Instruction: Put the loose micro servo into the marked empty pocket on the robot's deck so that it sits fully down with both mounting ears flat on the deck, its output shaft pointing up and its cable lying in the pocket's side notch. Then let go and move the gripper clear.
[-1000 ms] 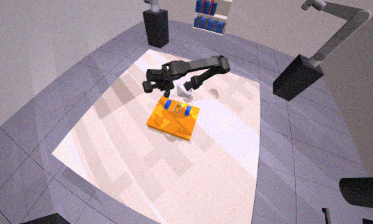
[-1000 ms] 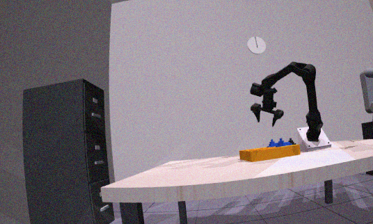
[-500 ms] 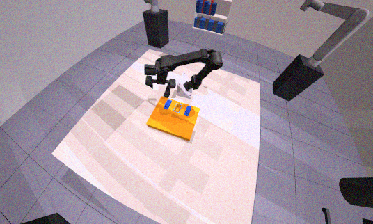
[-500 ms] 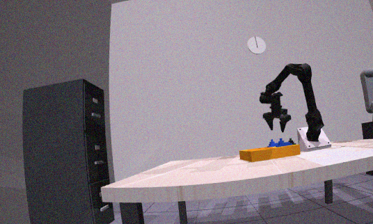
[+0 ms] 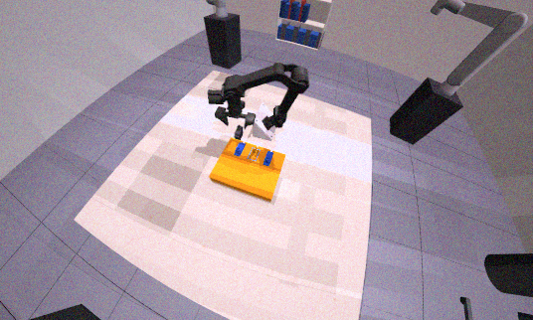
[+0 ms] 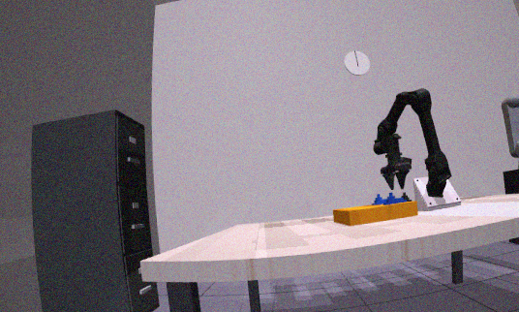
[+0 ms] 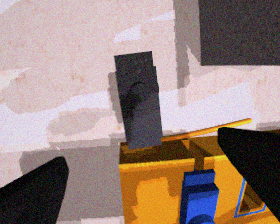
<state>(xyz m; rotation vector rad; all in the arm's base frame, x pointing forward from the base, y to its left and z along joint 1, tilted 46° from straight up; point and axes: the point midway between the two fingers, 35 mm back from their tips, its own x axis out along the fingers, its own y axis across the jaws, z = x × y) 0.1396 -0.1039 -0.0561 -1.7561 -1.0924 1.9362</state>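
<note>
Now: gripper tip 18 cm short of the orange deck, 16 cm to the right of it and 7 cm above it.
</note>
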